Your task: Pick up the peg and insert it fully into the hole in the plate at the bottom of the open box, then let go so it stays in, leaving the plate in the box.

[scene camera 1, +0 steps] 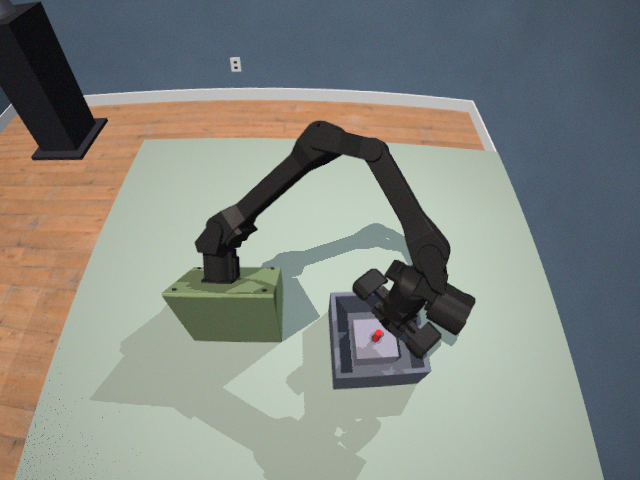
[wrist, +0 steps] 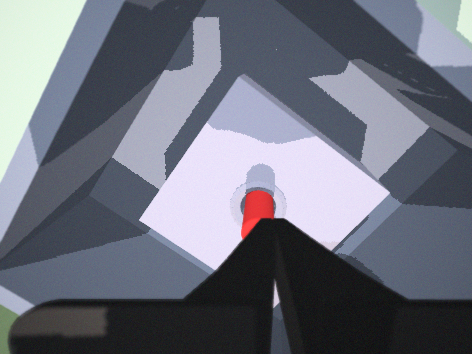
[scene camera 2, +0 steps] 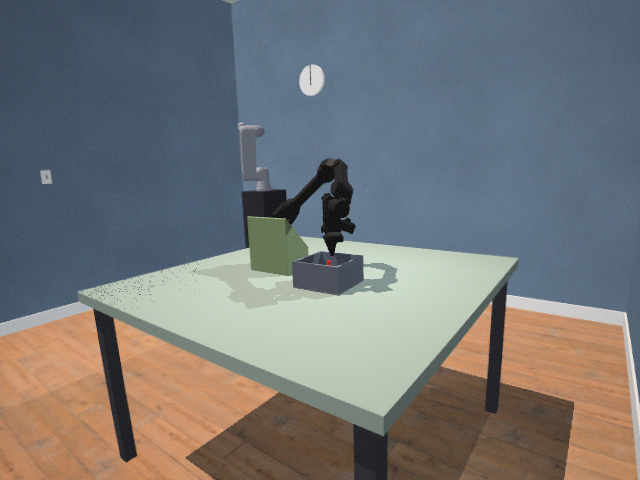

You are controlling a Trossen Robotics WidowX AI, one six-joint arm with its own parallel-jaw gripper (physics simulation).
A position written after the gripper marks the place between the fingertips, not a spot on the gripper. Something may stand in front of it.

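Note:
Scene camera 1: the gripper (scene camera 1: 386,327), a grey box (scene camera 1: 344,307), a pale square plate (scene camera 1: 365,351). Wrist view: a red peg (wrist: 259,204), the grey box (wrist: 129,94), the pale square plate (wrist: 253,141), the gripper (wrist: 271,230). Scene camera 2: the grey box (scene camera 2: 312,273), the gripper (scene camera 2: 332,255). Scene camera 2 misses the pale square plate, hidden by the grey box.

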